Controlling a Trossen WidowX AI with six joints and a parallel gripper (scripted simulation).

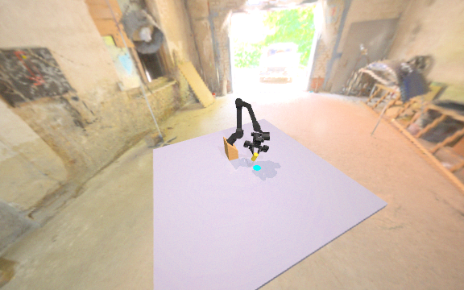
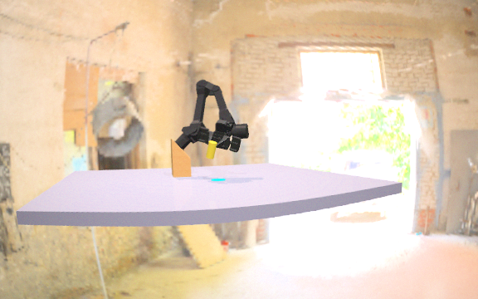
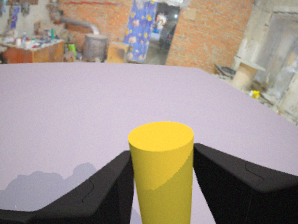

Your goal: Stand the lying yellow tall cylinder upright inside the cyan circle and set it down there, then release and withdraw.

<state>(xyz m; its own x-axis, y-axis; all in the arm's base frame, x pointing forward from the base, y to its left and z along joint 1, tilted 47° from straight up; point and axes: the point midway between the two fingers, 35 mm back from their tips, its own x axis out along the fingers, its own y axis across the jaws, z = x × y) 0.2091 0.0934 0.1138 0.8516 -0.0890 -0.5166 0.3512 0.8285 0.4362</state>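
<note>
The cyan circle lies 14 cm below my gripper tip, 2 cm to the left of it and 1 cm behind it. The rest, counted from my gripper tip: yellow cylinder: 2 cm below, 1 cm behind.
</note>
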